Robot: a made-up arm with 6 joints.
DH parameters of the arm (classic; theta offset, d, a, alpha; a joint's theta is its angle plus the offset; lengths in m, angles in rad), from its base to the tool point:
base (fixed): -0.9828 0 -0.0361 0
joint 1: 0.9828 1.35 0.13 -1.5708
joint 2: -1.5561 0 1.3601 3.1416
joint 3: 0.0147 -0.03 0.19 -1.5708
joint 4: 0 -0.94 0.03 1.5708
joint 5: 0 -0.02 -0.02 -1.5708
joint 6: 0 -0.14 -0.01 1.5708
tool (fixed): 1.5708 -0.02 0 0
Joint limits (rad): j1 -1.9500..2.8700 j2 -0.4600..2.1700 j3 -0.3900..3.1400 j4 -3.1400..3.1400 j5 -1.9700..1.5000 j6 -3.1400..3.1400
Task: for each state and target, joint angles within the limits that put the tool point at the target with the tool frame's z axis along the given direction. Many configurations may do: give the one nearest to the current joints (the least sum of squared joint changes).
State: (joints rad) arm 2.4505 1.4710 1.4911 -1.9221 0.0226 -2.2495
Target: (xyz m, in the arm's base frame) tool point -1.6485 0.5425 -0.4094 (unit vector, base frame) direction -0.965 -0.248 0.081
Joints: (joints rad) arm 2.8533 2.1524 0.8378 -1.9371 0.1750 -2.2241
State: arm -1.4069 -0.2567 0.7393 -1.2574 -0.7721 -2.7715
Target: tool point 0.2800 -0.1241 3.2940 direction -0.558 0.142 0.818
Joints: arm -0.7862 -0.4568 0.0860 -1.8708 -0.7943 -3.1400
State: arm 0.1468 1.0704 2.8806 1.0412 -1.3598 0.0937
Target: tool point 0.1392 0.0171 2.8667 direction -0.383 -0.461 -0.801
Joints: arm 0.2204 0.6199 3.1400 1.1773 -1.7853 -0.0825
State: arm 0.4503 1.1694 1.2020 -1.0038 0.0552 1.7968
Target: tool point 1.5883 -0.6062 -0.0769 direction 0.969 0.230 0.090
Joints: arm -0.3910 1.8290 0.3419 -0.3049 0.0368 2.4967
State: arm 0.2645 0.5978 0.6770 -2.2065 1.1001 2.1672
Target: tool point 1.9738 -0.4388 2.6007 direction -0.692 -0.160 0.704
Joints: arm -0.1699 0.7359 0.8223 -1.6874 1.2684 2.4730
